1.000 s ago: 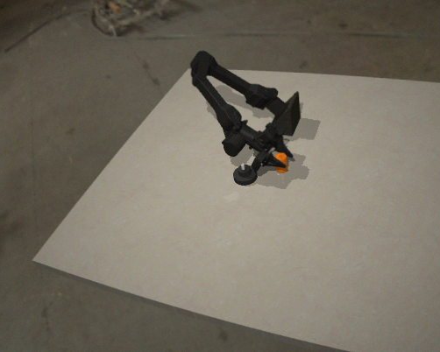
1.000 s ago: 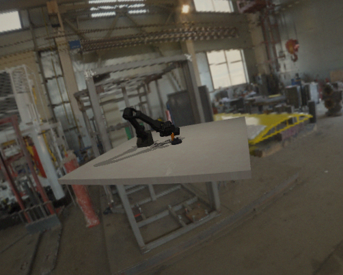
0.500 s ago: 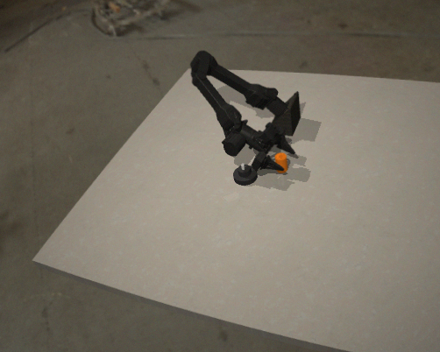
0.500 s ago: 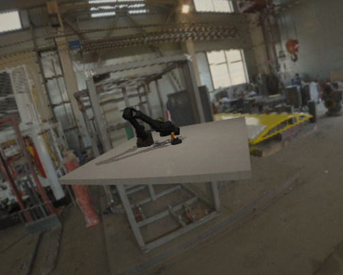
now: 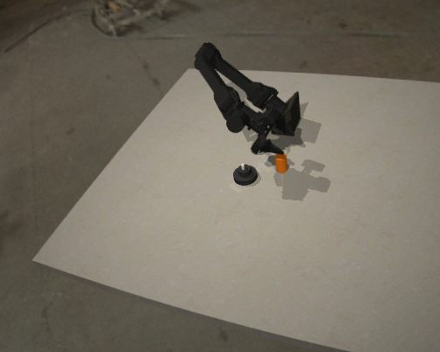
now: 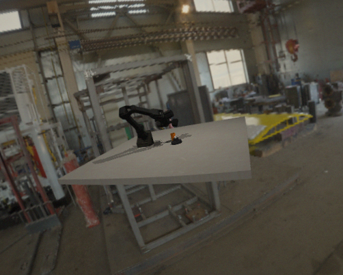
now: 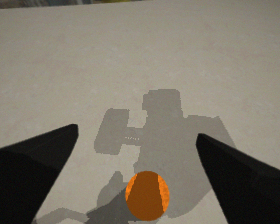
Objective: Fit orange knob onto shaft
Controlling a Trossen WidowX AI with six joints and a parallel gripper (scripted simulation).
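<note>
My gripper tip is 7 cm above the orange knob and 3 cm to the left of it. Round my gripper tip: round pedestal: 15 cm to the right, 8 cm below, 6 cm ahead.
</note>
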